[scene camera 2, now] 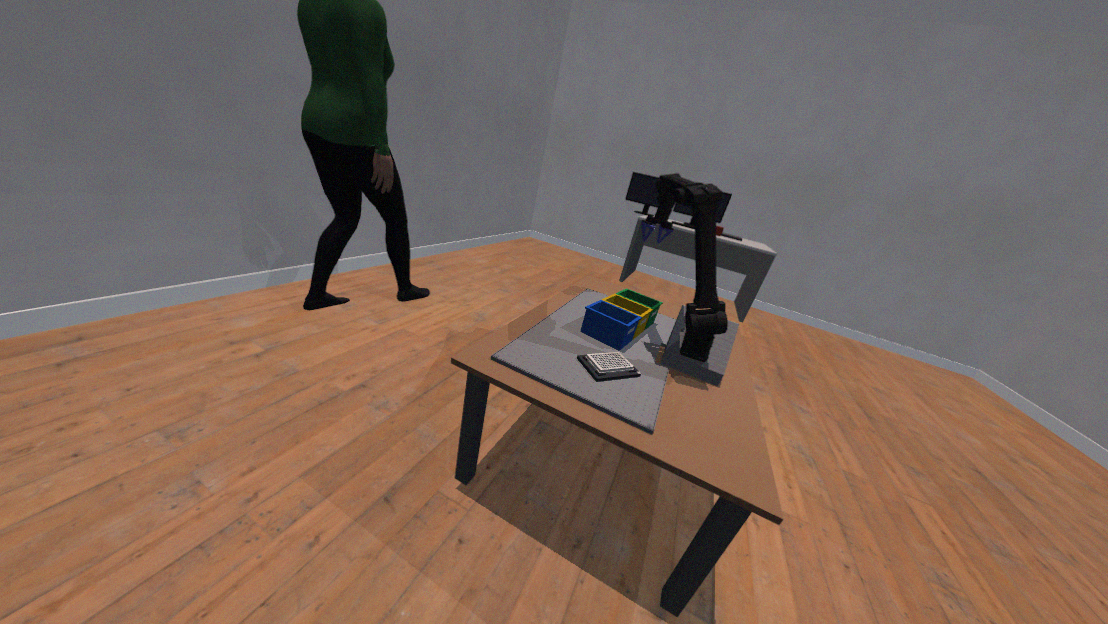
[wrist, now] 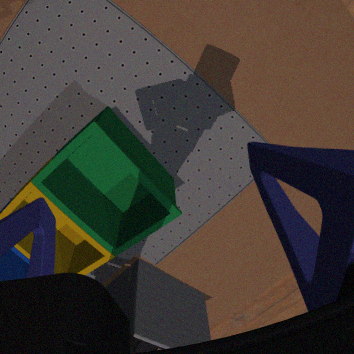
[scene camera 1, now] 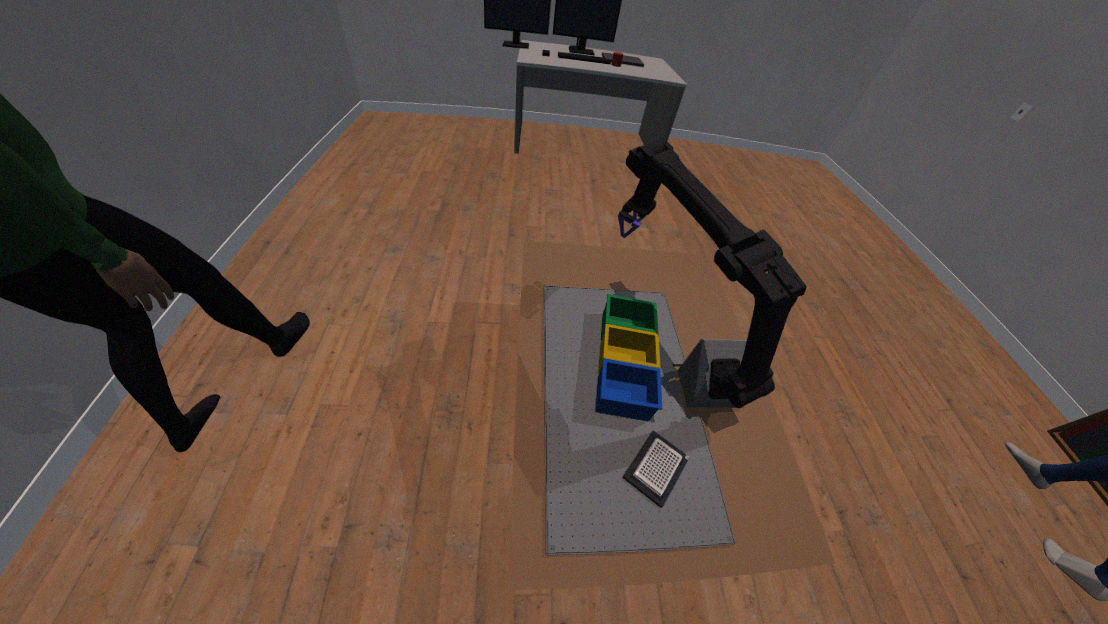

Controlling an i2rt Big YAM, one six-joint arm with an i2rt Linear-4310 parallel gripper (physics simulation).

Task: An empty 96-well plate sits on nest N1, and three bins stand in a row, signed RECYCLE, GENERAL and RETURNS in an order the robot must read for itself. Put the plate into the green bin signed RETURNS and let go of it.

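Frame: origin at the arm's base, x ahead, y left, z up, level; metres.
Seen in the pictures: gripper, between the fingertips: (scene camera 2: 650, 241) (wrist: 142, 182) (scene camera 1: 629, 229); arm's base, origin of its link: (scene camera 2: 696, 342) (wrist: 144, 329) (scene camera 1: 722, 378).
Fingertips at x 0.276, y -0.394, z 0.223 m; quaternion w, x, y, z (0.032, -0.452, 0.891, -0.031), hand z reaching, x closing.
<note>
Pixels of each thing's top centre, then the offset from my fingertips to it. "spot": a spot on its surface instead. Level surfaces: height alone.
- white 96-well plate, centre of its top: (scene camera 1: 659, 465) (scene camera 2: 610, 360) 0.614 m left, 0.039 m back, 0.287 m down
- black nest, a spot on its surface: (scene camera 1: 659, 500) spot: 0.698 m left, 0.023 m back, 0.301 m down
- grey pegboard, height of its surface: 0.313 m down
- brown table, height of its surface: 0.326 m down
The white 96-well plate (scene camera 1: 658, 465) (scene camera 2: 610, 361) sits on the black nest (scene camera 1: 659, 500) (scene camera 2: 620, 376), near one end of the pegboard. The green bin (scene camera 1: 631, 312) (scene camera 2: 639, 296) (wrist: 107, 170) stands at the far end of the bin row and looks empty. The yellow bin (scene camera 1: 631, 348) (scene camera 2: 629, 304) (wrist: 67, 230) is in the middle, and the blue bin (scene camera 1: 629, 387) (scene camera 2: 608, 324) (wrist: 12, 265) is nearest the plate. No sign is readable. My gripper (scene camera 1: 629, 226) (scene camera 2: 653, 237) (wrist: 142, 182) is open and empty, pointing down high above the green bin's end of the board.
The grey pegboard (scene camera 1: 566, 503) (scene camera 2: 542, 348) (wrist: 210, 165) lies on the brown table (scene camera 2: 721, 434). A grey block (scene camera 1: 701, 368) (wrist: 170, 305) stands at the arm's base beside the bins. A person in green (scene camera 1: 38, 193) (scene camera 2: 345, 93) stands off to one side. A desk (scene camera 1: 597, 69) stands behind.
</note>
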